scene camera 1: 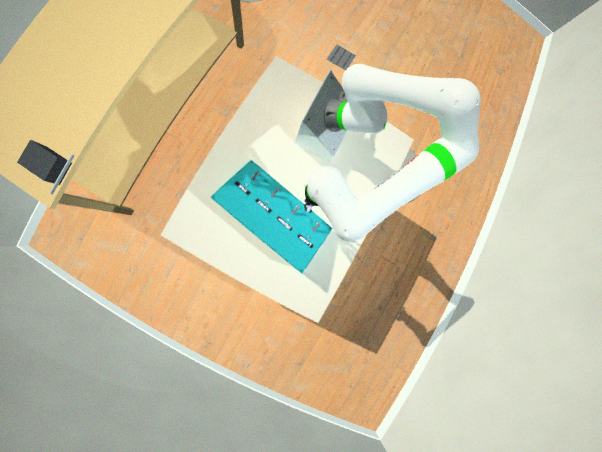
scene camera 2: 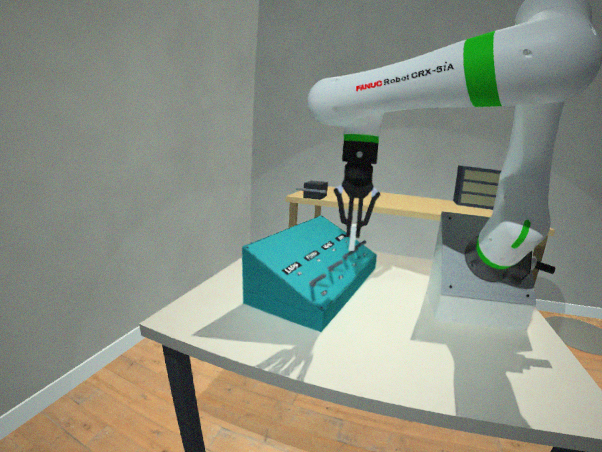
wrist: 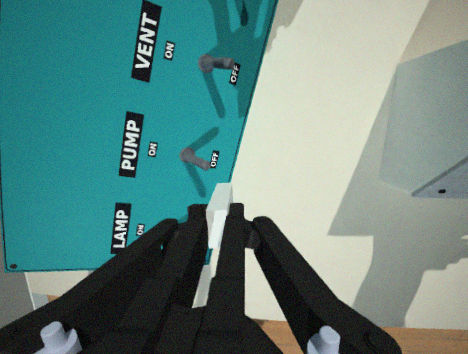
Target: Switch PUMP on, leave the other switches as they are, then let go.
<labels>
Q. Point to a teal sloped switch panel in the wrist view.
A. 106, 106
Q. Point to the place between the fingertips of the gripper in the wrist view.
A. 225, 196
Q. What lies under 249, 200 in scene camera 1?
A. A teal sloped switch panel.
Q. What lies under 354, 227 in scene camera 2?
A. The gripper.
</labels>
